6 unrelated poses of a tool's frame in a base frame.
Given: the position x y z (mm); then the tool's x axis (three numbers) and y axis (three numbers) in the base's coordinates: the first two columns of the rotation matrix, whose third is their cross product.
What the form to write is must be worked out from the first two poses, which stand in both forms.
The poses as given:
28 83 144 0.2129 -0.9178 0.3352 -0.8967 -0.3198 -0.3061
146 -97 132 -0.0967 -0.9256 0.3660 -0.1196 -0.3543 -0.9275
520 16 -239 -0.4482 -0.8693 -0.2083 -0.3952 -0.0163 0.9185
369 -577 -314 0.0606 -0.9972 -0.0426 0.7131 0.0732 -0.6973
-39 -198 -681 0.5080 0.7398 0.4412 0.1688 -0.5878 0.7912
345 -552 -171 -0.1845 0.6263 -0.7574 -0.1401 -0.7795 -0.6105
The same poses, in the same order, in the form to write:
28 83 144 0.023 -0.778 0.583 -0.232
146 -97 132 0.344 -0.577 0.452 -0.586
520 16 -239 0.223 0.475 -0.665 -0.531
369 -577 -314 0.680 -0.261 0.272 -0.629
-39 -198 -681 0.352 0.794 0.286 0.405
345 -552 -171 0.259 -0.584 -0.208 0.741

